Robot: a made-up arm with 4 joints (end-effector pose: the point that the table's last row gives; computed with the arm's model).
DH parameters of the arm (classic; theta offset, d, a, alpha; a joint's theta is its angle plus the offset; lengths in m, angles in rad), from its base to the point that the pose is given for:
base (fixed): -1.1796 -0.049 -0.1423 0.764
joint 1: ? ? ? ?
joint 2: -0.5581 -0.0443 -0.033 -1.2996
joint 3: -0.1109 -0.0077 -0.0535 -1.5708
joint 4: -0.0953 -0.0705 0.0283 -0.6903
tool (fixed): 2.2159 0.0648 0 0
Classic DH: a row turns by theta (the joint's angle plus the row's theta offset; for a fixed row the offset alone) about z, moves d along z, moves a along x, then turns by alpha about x.
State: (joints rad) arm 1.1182 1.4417 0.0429 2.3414
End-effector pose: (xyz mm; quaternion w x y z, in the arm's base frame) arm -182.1 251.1 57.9 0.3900 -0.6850 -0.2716 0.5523
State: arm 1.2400 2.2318 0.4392 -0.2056
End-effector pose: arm -112.0 128.2 8.0 0.7964 0.5436 -0.2491 -0.0904
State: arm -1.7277 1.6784 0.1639 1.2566
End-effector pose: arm -124.0 -0.4 30.9 0.6638 0.3058 -0.0255 -0.6821
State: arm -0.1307 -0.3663 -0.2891 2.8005
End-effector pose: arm -103.7 301.8 -25.7 0.1341 0.8563 -0.1193 -0.4842
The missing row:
joint 1: -0.8295 0.0324 -0.065 -2.4618
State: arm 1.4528 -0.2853 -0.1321 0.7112
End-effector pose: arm -225.1 173.2 -108.7 0.0225 -0.5883 -0.3086 0.7471
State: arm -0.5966 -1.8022 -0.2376 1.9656
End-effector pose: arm -134.3 229.1 -63.1 0.2233 0.6345 -0.2030 -0.7116
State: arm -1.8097 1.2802 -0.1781 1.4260
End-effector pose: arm -85.6 -29.0 73.1 0.8456 0.0946 -0.0136 -0.5253
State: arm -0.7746 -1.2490 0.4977 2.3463
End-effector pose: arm -14.7 241.3 -46.7 0.0342 -0.7238 0.4800 0.4945
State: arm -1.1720 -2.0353 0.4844 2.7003
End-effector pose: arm -72.5 180.0 -70.9 0.3757 0.6065 -0.4574 -0.5309
